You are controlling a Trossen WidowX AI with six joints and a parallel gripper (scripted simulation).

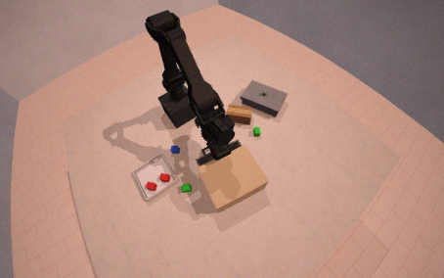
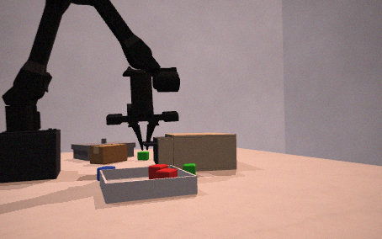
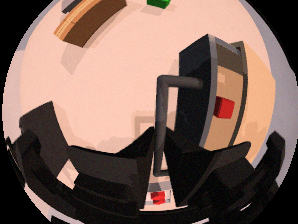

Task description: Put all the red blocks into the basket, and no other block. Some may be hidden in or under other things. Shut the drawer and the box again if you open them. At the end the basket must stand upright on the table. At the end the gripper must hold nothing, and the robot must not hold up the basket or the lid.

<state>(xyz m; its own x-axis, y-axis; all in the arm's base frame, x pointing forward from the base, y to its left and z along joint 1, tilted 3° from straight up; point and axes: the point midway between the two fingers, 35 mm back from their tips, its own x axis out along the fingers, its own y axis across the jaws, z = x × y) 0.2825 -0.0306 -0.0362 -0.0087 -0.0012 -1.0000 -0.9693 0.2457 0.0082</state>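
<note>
Now: the drawer 9 cm ahead of my hand, 4 cm below it and 2 cm to the right of it. From my hand the other things lie so: small brown box: 19 cm to the left, 6 cm behind, 5 cm below; tan drawer cabinet: 13 cm ahead, 4 cm below, 3 cm to the right; blue block: 12 cm to the right, 12 cm behind, 7 cm below.
</note>
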